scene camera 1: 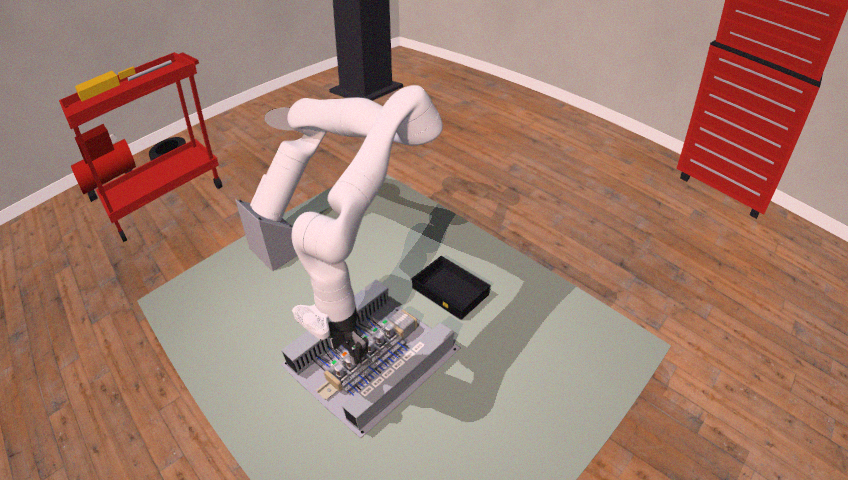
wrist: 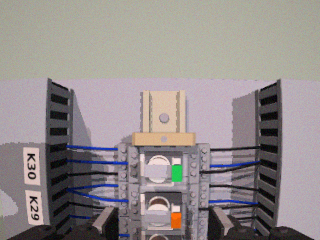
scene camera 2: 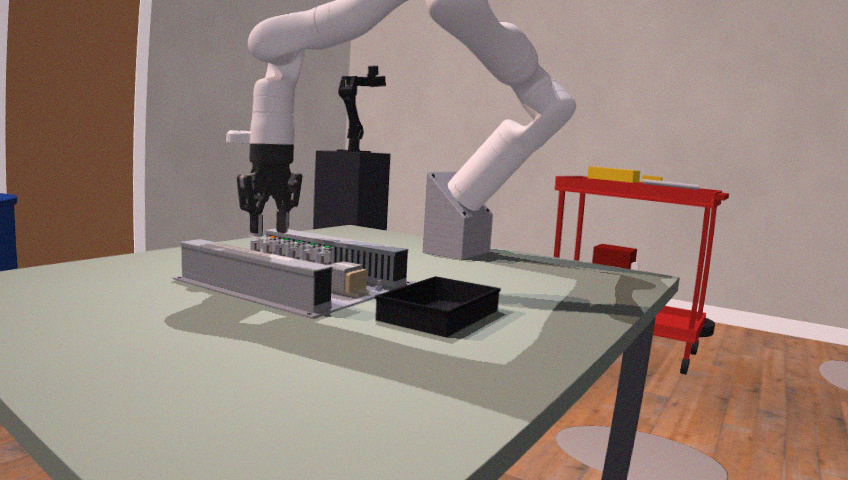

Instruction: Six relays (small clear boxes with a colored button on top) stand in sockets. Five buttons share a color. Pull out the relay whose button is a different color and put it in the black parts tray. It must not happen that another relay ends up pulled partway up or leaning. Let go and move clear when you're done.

I see my gripper (scene camera 2: 269, 234) and a black parts tray (scene camera 2: 440, 306).
The black parts tray also shows in scene camera 1 (scene camera 1: 441, 279). My gripper also shows in scene camera 1 (scene camera 1: 346, 354) and in the wrist view (wrist: 163, 223). The wrist view misses the black parts tray: it is out of frame.
